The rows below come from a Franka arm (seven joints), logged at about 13 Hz.
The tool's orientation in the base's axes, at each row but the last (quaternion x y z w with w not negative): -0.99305, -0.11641, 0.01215, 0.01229; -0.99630, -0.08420, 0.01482, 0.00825; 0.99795, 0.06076, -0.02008, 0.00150; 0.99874, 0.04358, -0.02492, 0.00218; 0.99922, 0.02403, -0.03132, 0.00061; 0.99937, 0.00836, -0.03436, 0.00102; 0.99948, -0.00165, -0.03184, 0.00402; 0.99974, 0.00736, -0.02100, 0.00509; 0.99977, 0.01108, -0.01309, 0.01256
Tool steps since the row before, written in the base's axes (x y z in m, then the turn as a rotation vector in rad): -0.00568, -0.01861, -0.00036, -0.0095, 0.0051, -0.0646; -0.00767, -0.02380, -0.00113, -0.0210, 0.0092, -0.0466; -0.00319, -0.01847, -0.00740, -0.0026, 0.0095, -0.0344; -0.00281, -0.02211, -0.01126, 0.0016, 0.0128, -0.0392; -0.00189, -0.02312, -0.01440, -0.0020, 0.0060, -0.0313; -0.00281, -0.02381, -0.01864, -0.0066, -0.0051, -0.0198; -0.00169, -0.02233, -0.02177, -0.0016, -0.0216, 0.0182; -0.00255, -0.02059, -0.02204, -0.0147, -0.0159, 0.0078; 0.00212, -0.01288, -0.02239, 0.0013, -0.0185, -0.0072
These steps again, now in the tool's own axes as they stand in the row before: -0.00982, 0.01680, 0.00011, -0.0067, -0.0054, 0.0649; -0.01153, 0.02220, 0.00103, -0.0178, -0.0117, 0.0474; -0.00510, 0.01794, 0.00762, 0.0000, -0.0098, 0.0344; -0.00416, 0.02176, 0.01153, 0.0047, -0.0127, 0.0390; -0.00209, 0.02301, 0.01455, 0.0003, -0.0061, 0.0313; -0.00192, 0.02373, 0.01885, -0.0053, 0.0050, 0.0202; -0.00022, 0.02216, 0.02201, -0.0027, 0.0218, -0.0179; -0.00192, 0.02033, 0.02234, -0.0152, 0.0158, -0.0070; 0.00243, 0.01236, 0.02265, 0.0011, 0.0183, 0.0076
